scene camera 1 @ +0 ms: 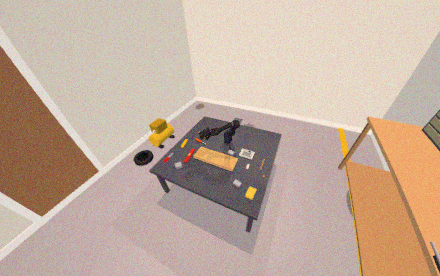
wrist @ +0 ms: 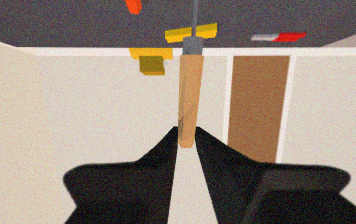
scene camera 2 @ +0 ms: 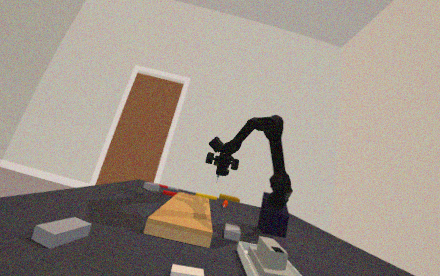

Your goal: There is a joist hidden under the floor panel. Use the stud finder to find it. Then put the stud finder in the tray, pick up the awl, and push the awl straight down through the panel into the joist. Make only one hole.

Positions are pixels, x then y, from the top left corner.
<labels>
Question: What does my gripper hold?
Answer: An awl.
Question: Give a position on a grey block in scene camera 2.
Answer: At 56, 233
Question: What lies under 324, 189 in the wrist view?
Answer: My gripper.
</labels>
